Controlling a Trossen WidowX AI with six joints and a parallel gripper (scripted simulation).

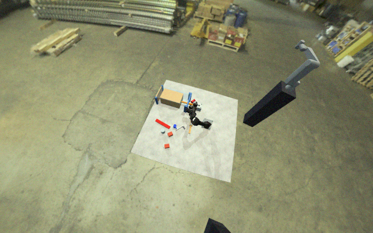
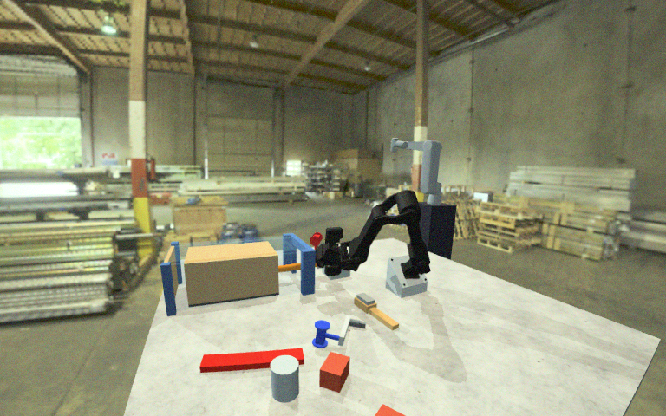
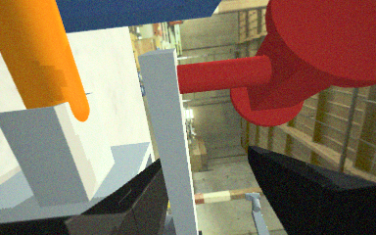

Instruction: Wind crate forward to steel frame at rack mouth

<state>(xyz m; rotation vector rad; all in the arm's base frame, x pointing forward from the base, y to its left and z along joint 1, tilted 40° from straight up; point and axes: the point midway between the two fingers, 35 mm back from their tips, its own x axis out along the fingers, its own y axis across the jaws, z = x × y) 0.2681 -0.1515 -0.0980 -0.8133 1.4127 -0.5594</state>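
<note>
Right now my gripper tip is 1 cm short of the red-knobbed winch handle, 1 cm to the right of it and 1 cm above it. Also, from my gripper tip: blue frame (11 cm ahead, 2 cm to the left, 3 cm below); then red knob (5 cm ahead, 2 cm to the left, 2 cm above); then grey winch (6 cm behind, 2 cm to the right, 10 cm below).
</note>
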